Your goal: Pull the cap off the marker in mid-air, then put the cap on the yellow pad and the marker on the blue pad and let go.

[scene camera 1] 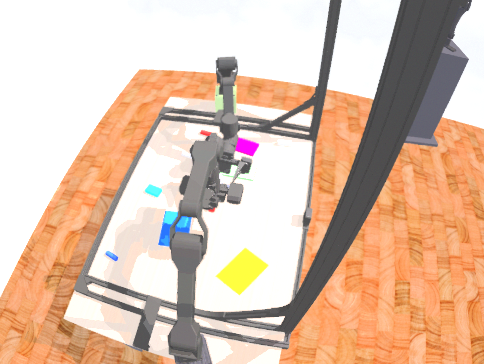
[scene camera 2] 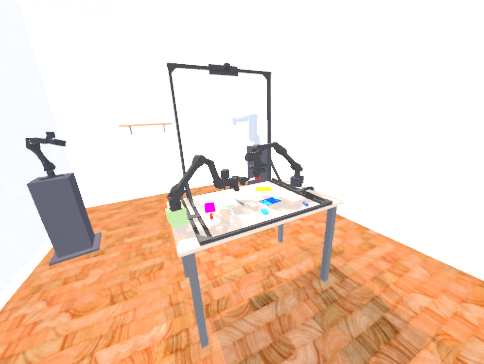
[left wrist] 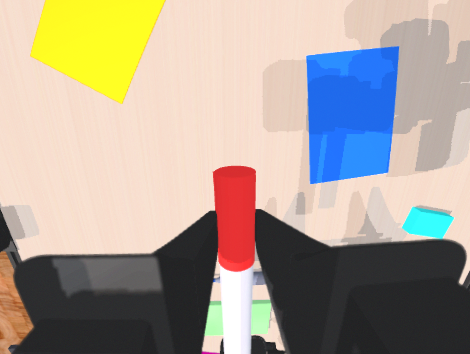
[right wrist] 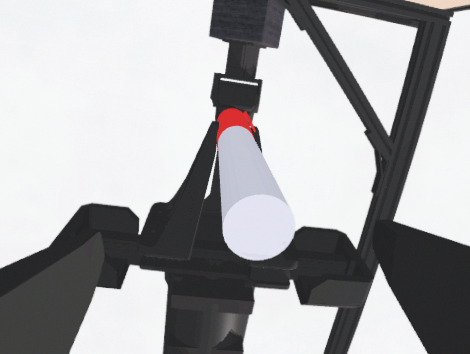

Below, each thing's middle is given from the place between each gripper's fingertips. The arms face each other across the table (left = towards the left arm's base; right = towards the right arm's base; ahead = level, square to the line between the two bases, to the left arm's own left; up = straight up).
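My left hand is 1 cm past the white marker (right wrist: 257, 222), 4 cm to the left of it and 1 cm below it. Measured from my left hand: the yellow pad (scene camera 1: 245, 267) is 10 cm behind, 16 cm to the left and 16 cm below; the green pad (left wrist: 260, 308) is 5 cm behind, 28 cm to the right and 15 cm below; the blue pad (left wrist: 351, 95) is 15 cm ahead, 1 cm to the left and 16 cm below.
My right gripper is 50 mm to the right of the white marker, 20 mm above it and 10 mm short of it. Measured from my right hand: the yellow pad is 250 mm to the left, 180 mm below and 90 mm behind; the green pad is 190 mm to the right, 170 mm below and 40 mm behind; the blue pad is 100 mm to the left, 180 mm below and 160 mm ahead.
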